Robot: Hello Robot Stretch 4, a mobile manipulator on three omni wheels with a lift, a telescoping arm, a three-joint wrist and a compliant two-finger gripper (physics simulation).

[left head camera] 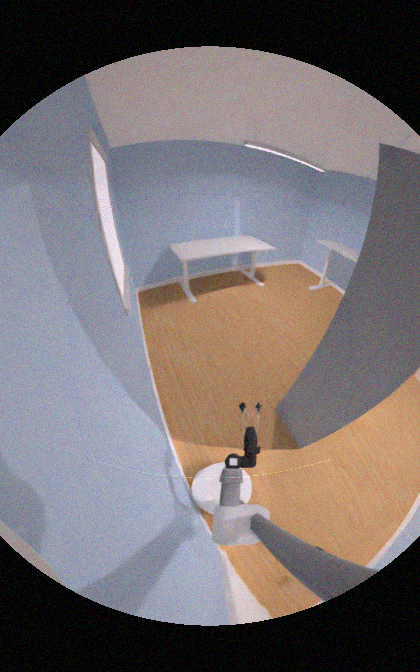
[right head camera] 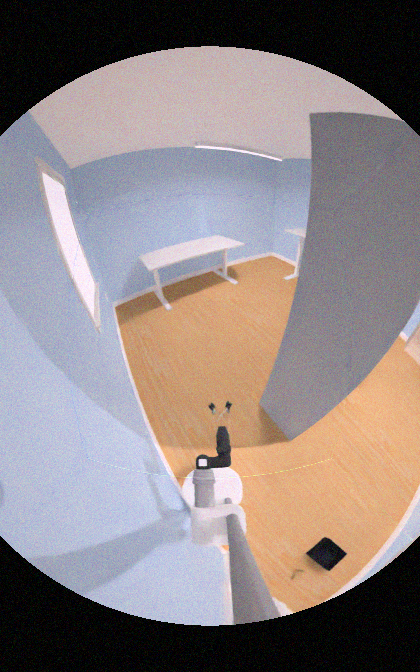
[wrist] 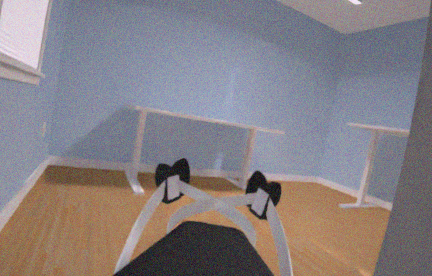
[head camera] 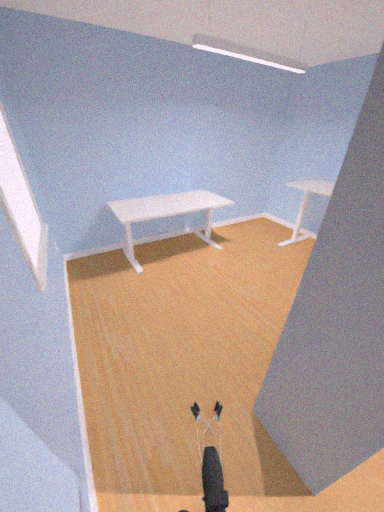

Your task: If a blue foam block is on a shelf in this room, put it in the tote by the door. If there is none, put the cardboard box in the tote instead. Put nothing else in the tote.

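Places are measured from the robot's base along level axes (x ahead, y left, z up), in millimetres.
Where they show: gripper, fingertip midpoint: (wrist: 218,179) (head camera: 206,401).
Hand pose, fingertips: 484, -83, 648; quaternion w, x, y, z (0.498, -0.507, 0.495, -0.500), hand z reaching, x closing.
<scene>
After its pixels a point has its place, as x, y, z.
My gripper (head camera: 207,410) (left head camera: 250,406) (right head camera: 220,406) (wrist: 218,179) @(484, -83, 648) is open and empty, its two black fingertips apart in the air above the wooden floor. A black, square, tote-like thing (right head camera: 326,553) lies on the floor at the lower right of the right head camera view, far behind the gripper; its inside is too dark to make out. No blue foam block, cardboard box or shelf surface shows in these views.
A tall grey panel (head camera: 330,325) @(586, -516, 947) (left head camera: 365,300) (right head camera: 350,250) (wrist: 410,225) @(684, -463, 573) stands close on the right and hides what is behind it. A blue wall with a window runs along the left. A white table (head camera: 170,206) @(2673, 179, 692) (left head camera: 220,247) (right head camera: 195,250) stands at the far wall, another (head camera: 315,187) @(2868, -1724, 922) farther right.
</scene>
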